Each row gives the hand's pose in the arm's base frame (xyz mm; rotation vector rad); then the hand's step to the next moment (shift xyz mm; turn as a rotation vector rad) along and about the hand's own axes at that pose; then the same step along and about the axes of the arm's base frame.
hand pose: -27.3 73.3 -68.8 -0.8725 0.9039 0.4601
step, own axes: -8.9 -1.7 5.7 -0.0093 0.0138 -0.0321
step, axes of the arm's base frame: -1.1 3.7 10.0 -0.0300 -0.0180 -0.0089
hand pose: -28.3 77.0 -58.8 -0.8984 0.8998 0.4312
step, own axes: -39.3 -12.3 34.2 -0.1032 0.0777 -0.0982
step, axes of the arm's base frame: 2.2 22.3 48.6 -0.1581 -0.0323 0.0168
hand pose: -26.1 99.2 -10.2 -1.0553 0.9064 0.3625
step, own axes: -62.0 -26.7 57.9 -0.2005 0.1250 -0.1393
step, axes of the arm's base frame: 7.1 46.7 75.3 -0.2664 -0.0305 0.0576
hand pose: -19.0 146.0 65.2 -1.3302 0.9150 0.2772
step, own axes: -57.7 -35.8 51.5 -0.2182 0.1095 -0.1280
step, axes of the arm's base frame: 7.8 55.6 64.1 -0.2629 -0.0187 0.0806
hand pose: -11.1 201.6 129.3 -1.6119 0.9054 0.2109
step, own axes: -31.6 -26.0 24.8 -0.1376 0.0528 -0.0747
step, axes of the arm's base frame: 3.9 35.6 31.8 -0.1532 -0.0067 0.0616
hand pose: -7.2 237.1 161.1 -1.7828 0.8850 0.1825
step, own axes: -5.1 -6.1 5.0 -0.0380 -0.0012 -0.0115
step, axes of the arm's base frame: 1.7 7.6 5.2 -0.0295 0.0083 0.0252
